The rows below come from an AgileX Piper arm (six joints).
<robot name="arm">
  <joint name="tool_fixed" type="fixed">
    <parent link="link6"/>
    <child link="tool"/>
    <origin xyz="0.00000 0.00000 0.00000" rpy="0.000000 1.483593 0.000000"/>
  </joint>
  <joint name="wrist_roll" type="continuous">
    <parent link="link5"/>
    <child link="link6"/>
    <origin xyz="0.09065 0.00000 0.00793"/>
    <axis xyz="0.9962 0 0.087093"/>
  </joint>
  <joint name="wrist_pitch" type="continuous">
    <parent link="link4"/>
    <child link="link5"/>
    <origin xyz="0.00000 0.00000 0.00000"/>
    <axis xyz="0 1 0"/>
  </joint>
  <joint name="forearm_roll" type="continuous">
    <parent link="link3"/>
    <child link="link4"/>
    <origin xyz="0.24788 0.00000 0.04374"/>
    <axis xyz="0.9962 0 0.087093"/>
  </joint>
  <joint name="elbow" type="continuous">
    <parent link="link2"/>
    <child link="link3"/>
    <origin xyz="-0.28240 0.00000 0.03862"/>
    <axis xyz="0 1 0"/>
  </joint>
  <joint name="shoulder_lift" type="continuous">
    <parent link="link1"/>
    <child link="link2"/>
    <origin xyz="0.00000 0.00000 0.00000"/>
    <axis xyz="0 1 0"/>
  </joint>
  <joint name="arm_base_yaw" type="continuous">
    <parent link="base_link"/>
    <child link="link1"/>
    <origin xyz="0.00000 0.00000 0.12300"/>
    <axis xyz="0 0 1"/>
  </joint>
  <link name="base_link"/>
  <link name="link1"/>
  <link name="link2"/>
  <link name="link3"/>
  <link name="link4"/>
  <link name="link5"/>
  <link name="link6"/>
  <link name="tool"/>
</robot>
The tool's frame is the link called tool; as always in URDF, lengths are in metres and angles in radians. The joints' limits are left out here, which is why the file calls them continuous.
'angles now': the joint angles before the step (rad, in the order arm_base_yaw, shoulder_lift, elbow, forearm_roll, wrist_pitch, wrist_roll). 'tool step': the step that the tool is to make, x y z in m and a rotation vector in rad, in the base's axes. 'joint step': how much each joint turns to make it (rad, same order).
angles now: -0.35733, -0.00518, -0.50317, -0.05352, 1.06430, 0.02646
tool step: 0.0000, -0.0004, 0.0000, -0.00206, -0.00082, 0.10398
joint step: 0.09996, -0.00174, -0.00016, 0.00323, 0.00027, -0.00493
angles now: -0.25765, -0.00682, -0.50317, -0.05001, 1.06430, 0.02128
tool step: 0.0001, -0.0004, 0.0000, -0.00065, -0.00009, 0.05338
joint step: 0.05332, -0.00019, 0.00002, -0.00026, -0.00009, -0.00044
